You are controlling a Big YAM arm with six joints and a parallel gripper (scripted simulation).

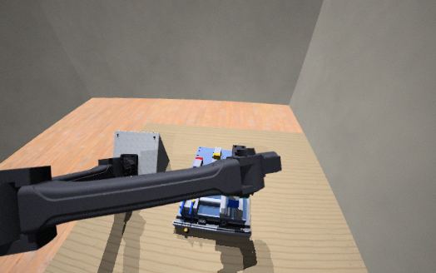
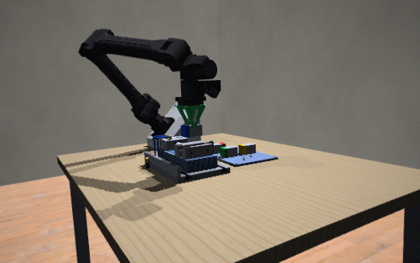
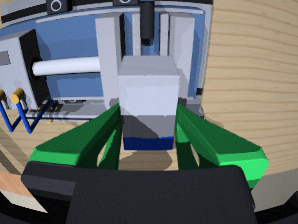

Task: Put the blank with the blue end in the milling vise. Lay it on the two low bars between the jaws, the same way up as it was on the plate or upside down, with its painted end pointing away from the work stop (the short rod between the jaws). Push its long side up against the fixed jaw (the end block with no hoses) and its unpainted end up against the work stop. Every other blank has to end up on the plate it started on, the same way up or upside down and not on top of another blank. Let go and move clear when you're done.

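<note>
My hand is 5 cm to the right of the dark work stop rod and 7 cm above it. Round my hand: green-ended blank 8 cm behind, 22 cm to the left, 14 cm below; then blue-ended blank 2 cm below; then vise 7 cm behind, 1 cm to the left, 12 cm below.
</note>
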